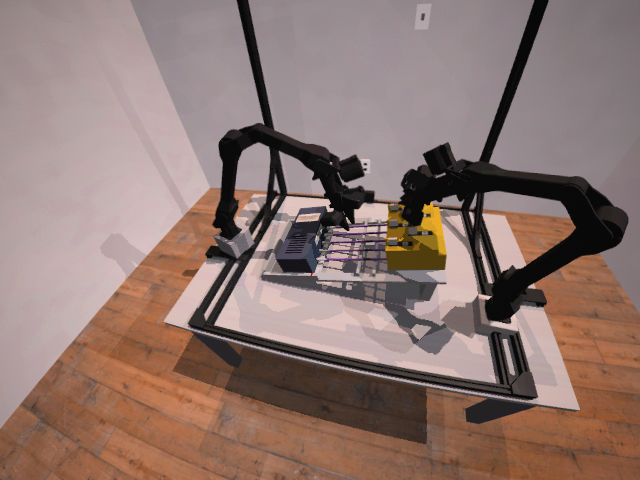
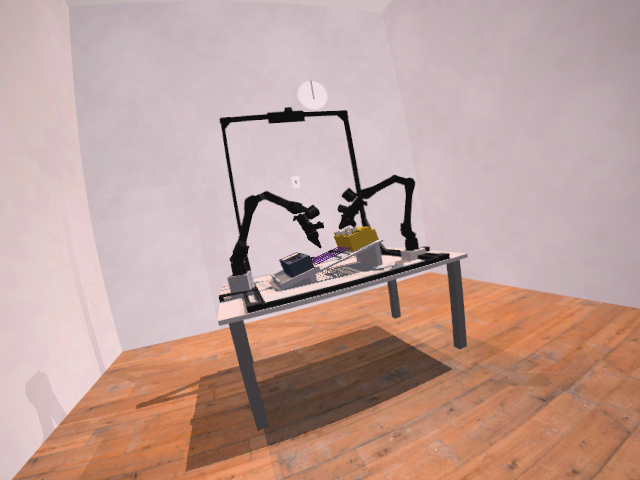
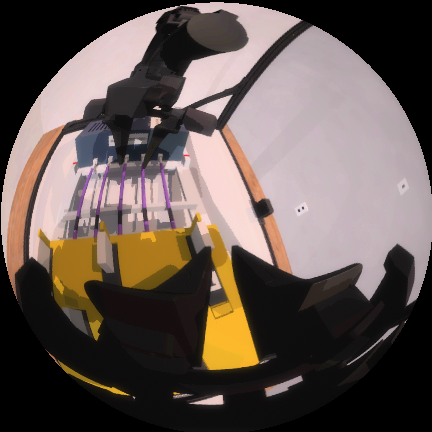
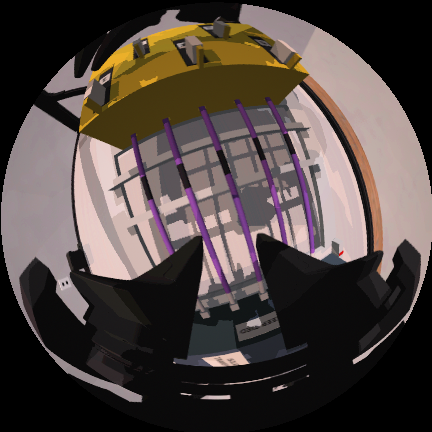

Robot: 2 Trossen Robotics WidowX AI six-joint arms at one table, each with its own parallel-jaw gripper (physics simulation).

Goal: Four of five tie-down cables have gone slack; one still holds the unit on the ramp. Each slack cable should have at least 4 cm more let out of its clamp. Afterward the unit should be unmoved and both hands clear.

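A dark blue unit point(image 1: 296, 243) point(image 2: 296, 263) point(image 3: 92, 144) point(image 4: 209, 334) sits at the low end of a pale ramp point(image 1: 347, 274) point(image 2: 366, 255). Several purple cables point(image 1: 356, 241) point(image 3: 120, 189) point(image 4: 225, 177) run from it up to a yellow clamp block point(image 1: 420, 250) point(image 2: 358, 236) point(image 3: 153, 254) point(image 4: 181, 80) with grey levers point(image 1: 394, 223) point(image 4: 193, 46). My left gripper point(image 1: 413, 220) point(image 2: 346, 223) point(image 3: 220, 251) is shut and empty, low over the block's far edge. My right gripper point(image 1: 339, 220) point(image 2: 316, 243) point(image 4: 229, 240) point(image 3: 131, 165) is open and empty, hovering above the cable ends by the unit.
A black rail frame point(image 1: 347, 354) borders the white table point(image 1: 194, 295) point(image 2: 232, 311). Two black gantry posts point(image 1: 258, 86) point(image 1: 509, 90) rise behind the ramp. The arm bases stand at the left point(image 1: 232, 243) and right point(image 1: 504, 305) table edges.
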